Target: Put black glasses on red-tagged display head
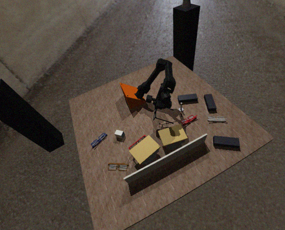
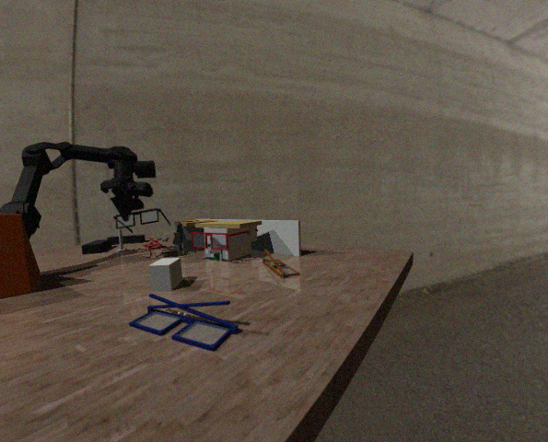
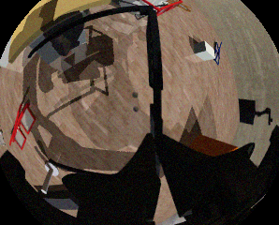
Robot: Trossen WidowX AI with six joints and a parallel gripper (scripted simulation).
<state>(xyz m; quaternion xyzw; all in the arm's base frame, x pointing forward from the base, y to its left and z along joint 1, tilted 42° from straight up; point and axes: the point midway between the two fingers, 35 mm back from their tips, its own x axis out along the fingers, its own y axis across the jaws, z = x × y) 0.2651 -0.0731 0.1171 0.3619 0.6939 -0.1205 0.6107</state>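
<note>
Right now the stand is 22 cm to the left of my gripper tip, 10 cm below it and 4 cm ahead of it. Also, from my gripper tip: white cube: 33 cm to the right, 10 cm below, 4 cm behind; then white panel: 34 cm ahead, 14 cm to the right, 7 cm below.
</note>
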